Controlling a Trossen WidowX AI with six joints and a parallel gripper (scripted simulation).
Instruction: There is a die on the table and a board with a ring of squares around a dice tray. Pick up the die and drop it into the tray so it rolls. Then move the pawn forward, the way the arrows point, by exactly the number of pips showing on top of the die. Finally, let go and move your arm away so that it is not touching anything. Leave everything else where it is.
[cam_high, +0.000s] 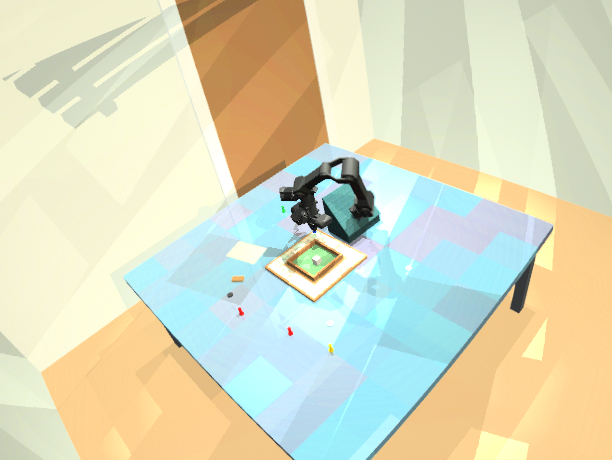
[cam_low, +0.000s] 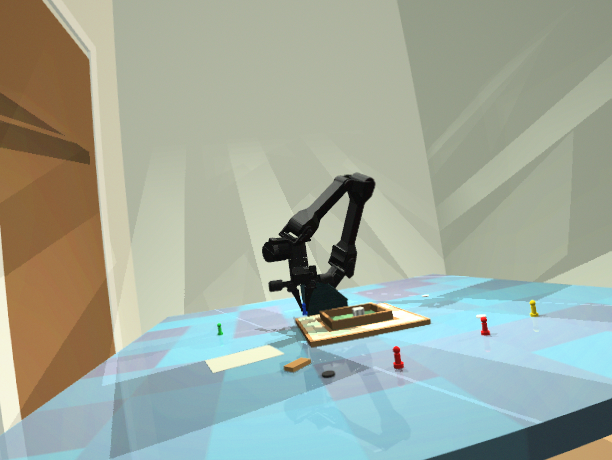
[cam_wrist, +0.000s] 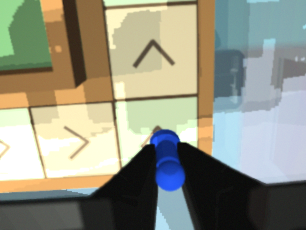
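My gripper tip is 10 mm below the blue pawn. Round my gripper tip: green pawn 40 mm behind, 250 mm to the right, 20 mm below; white die 110 mm ahead, 130 mm to the left, 10 mm below; green dice tray 110 mm ahead, 110 mm to the left, 30 mm below.
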